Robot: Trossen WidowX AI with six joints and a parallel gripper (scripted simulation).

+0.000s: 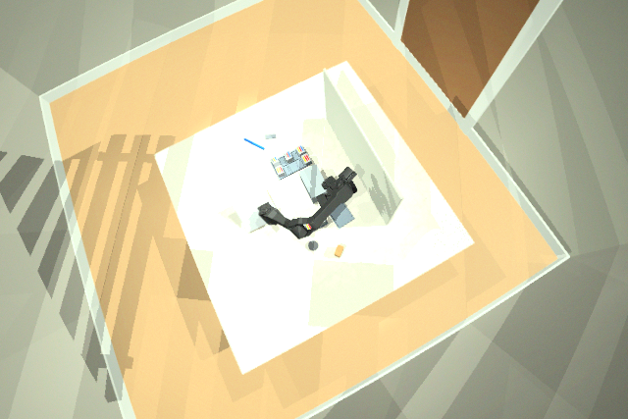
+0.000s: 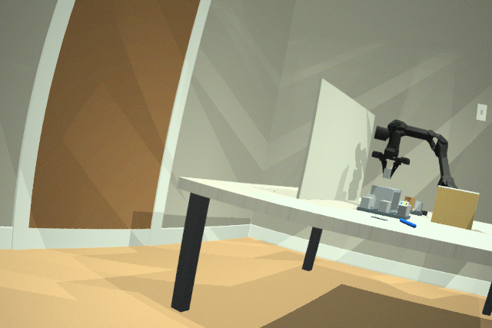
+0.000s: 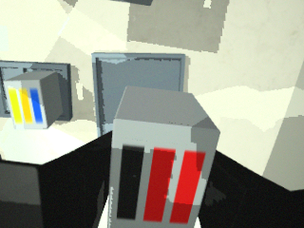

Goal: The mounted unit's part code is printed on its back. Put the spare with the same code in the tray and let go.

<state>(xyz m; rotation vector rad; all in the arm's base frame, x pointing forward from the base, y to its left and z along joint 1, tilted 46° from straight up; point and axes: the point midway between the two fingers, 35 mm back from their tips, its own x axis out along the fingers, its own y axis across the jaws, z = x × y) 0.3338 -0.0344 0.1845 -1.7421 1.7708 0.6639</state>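
Now: the blue-grey tray 14 cm below my gripper tip, 4 cm to the right of it and 1 cm behind it. Round my gripper tip: tall white panel 20 cm ahead, 14 cm to the left, 8 cm above; tan box 21 cm to the right, 11 cm below, 11 cm behind; grey spare block 2 cm above.
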